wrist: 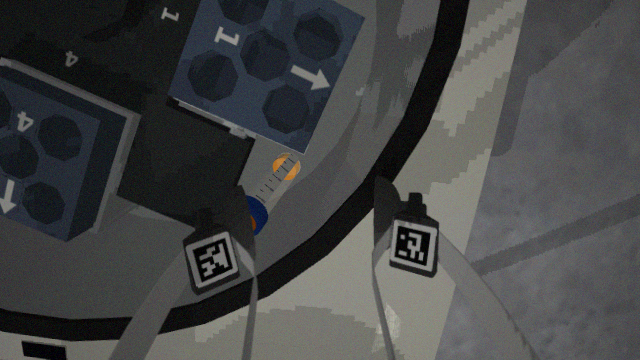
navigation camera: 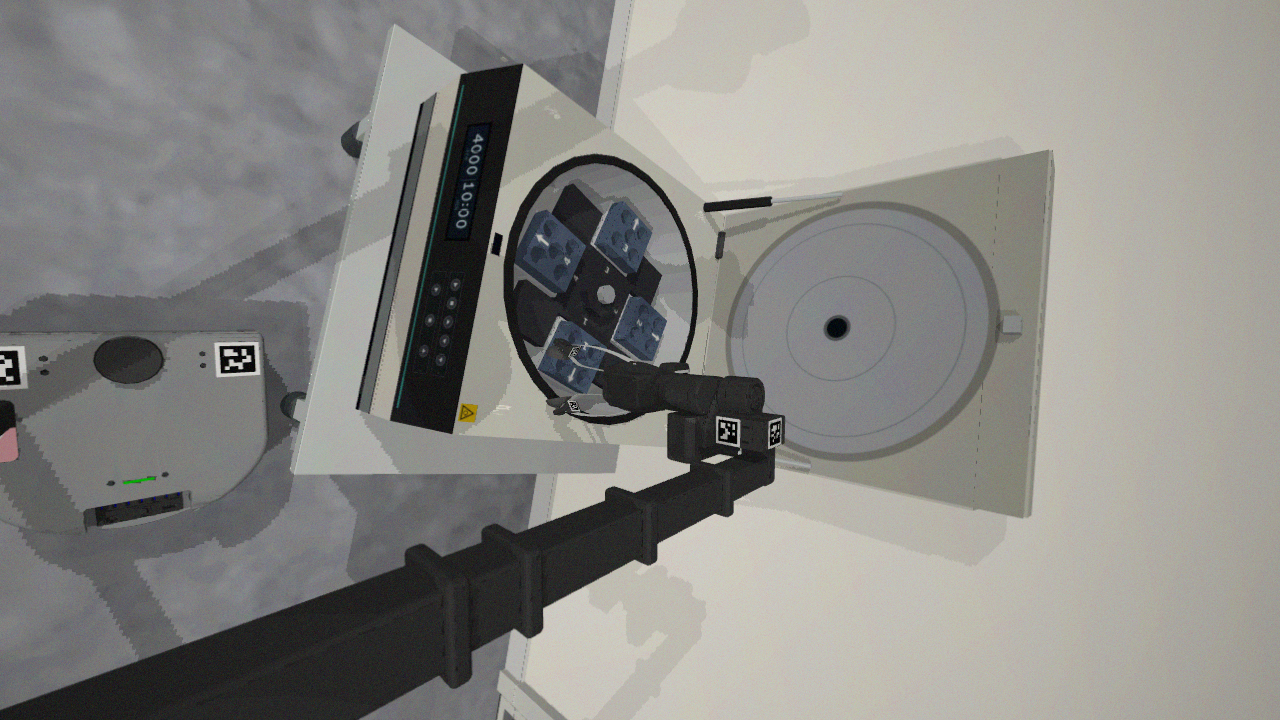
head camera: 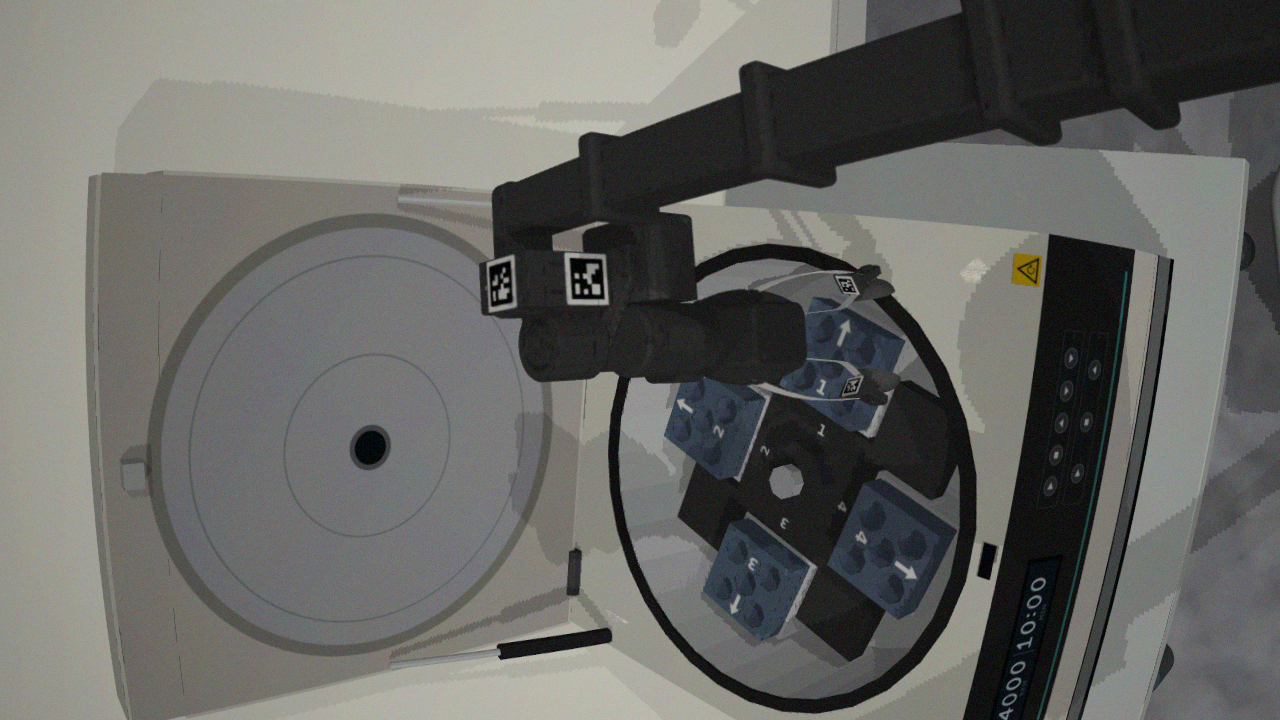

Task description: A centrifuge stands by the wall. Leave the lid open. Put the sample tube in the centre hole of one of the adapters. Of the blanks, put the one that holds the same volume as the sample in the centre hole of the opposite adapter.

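Seen in the pictures: gripper, between the fingertips: (wrist: 309,206) (navigation camera: 551,375) (head camera: 886,336); robot's base, origin of its link: (navigation camera: 130,357).
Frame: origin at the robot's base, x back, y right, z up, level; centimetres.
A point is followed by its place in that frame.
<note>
The centrifuge (head camera: 998,358) @[x -0.6, y 34.1, z 64.7 cm] (navigation camera: 490,308) @[x -8.1, y 34.6, z 64.7 cm] has its lid (head camera: 232,358) @[x 4.0, y 84.0, z 108.4 cm] (navigation camera: 948,394) @[x 4.6, y 83.7, z 111.5 cm] open. Blue five-hole adapters 1 (head camera: 877,344) @[x 1.4, y 48.3, z 61.0 cm] (wrist: 250,100) @[x -1.3, y 50.9, z 61.2 cm], 2 (head camera: 733,443) @[x -7.7, y 67.4, z 60.9 cm] (navigation camera: 640,328) @[x -5.3, y 69.5, z 61.2 cm], 3 (head camera: 760,577) @[x -22.1, y 64.6, z 60.9 cm] (navigation camera: 622,234) @[x -23.1, y 64.5, z 61.2 cm] and 4 (head camera: 881,559) @[x -19.1, y 49.9, z 59.7 cm] (wrist: 37,167) @[x -16.7, y 48.0, z 61.2 cm] sit on the rotor; their visible holes look dark, with no tube standing out. A clear graduated tube (wrist: 286,167) @[x -0.4, y 44.4, z 51.1 cm] with orange contents and a blue-and-orange cap lies slanted in the bowl beside adapter 1; whether it is sample or blank cannot be told. My gripper (head camera: 876,334) @[x 2.0, y 44.6, z 65.1 cm] (navigation camera: 562,376) @[x 2.0, y 44.6, z 65.1 cm] (wrist: 309,206) @[x 2.0, y 44.6, z 65.1 cm] is open and empty over the bowl's edge; its left finger partly hides the cap.
The black bowl rim (head camera: 968,510) @[x -12.8, y 37.3, z 65.1 cm] (wrist: 345,215) @[x 4.0, y 43.9, z 65.1 cm] curves below the fingers. A control panel (head camera: 1069,402) @[x -4.6, y 29.9, z 60.0 cm] (navigation camera: 456,259) @[x -15.1, y 32.3, z 59.8 cm] runs along the centrifuge's front. My arm (head camera: 859,116) @[x 9.4, y 22.2, z 100.7 cm] (navigation camera: 384,591) @[x 8.2, y 8.6, z 98.8 cm] crosses beside the lid. My base (navigation camera: 179,429) @[x 11.5, y 5.0, z 16.0 cm] stands on the floor in front. The wall (navigation camera: 1163,313) @[x -7.6, y 99.3, z 134.5 cm] is behind the lid.
</note>
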